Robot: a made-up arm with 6 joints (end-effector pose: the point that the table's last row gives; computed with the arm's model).
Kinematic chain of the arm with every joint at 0, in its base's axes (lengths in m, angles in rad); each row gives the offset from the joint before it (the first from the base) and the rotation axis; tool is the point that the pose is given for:
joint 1: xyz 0 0 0.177 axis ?
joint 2: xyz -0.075 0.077 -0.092 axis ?
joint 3: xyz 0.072 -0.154 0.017 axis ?
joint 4: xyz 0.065 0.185 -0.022 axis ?
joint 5: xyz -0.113 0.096 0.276 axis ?
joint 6: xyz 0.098 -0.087 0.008 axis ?
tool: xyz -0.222 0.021 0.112
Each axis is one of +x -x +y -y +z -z.
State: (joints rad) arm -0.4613 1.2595 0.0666 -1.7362 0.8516 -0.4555
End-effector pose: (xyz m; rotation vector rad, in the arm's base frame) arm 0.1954 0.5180 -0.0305 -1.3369 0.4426 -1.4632
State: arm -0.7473 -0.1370 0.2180 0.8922 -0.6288 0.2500
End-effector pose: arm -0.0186 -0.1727 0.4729 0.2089 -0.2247 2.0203
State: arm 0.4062 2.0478 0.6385 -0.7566 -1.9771 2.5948
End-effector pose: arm 0.4770 0.0072 -0.4189 -0.6877 2.3433 -1.6309
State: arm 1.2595 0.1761 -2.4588 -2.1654 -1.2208 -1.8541
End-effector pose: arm 0.2005 0.0679 -0.1617 -1.0726 2.1927 0.0612
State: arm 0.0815 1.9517 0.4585 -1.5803 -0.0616 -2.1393
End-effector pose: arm 0.2864 -0.1924 -0.0220 0.9293 1.6705 -0.0844
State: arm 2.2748 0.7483 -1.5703 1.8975 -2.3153 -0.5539
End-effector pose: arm 0.3820 -0.0091 -0.0460 -1.5850 1.4869 -2.1714
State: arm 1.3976 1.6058 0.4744 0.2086 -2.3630 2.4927
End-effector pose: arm 0.1724 -0.4359 0.3184 1.4753 1.0163 -1.3653
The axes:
joint 1: -z
joint 2: +y
joint 3: +x
joint 4: +z
joint 5: -z
joint 6: -z

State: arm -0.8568 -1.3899 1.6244 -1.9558 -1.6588 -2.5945
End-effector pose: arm 0.3714 -0.2561 0.5384 -0.3149 1.7139 -1.2886
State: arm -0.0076 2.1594 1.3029 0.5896 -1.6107 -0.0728
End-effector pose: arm 0.0723 -0.3976 -0.1672 1.7234 0.0877 0.2682
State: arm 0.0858 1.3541 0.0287 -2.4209 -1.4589 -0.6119
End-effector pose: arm 0.3301 0.0372 0.1030 -0.1556 1.3557 -0.3861
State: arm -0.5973 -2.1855 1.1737 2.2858 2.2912 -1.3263
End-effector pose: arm 0.2085 -0.4904 0.2619 0.0662 2.2057 -1.6817
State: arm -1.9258 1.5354 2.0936 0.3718 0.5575 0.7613
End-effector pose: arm 0.5154 0.2264 0.1244 -0.6047 1.5388 -0.8379
